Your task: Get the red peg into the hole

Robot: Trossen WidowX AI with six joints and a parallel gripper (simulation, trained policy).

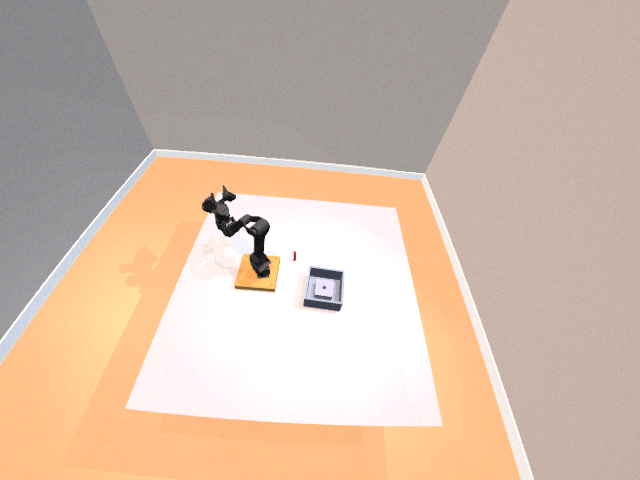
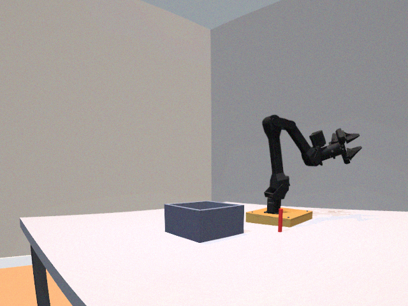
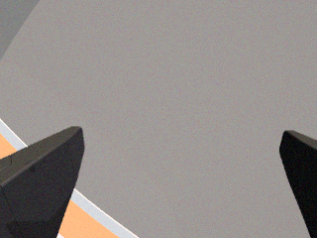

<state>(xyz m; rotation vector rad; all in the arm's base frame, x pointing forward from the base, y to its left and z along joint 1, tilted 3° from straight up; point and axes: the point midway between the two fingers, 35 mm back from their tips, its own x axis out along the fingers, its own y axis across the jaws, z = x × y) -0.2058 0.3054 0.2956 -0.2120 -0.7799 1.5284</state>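
Right now my gripper tip is 380 mm short of the red peg, 290 mm above it and 260 mm to the left of it. From my gripper tip the other things lie so: grey box 520 mm ahead, 480 mm to the right, 310 mm below; plate 520 mm ahead, 480 mm to the right, 290 mm below.
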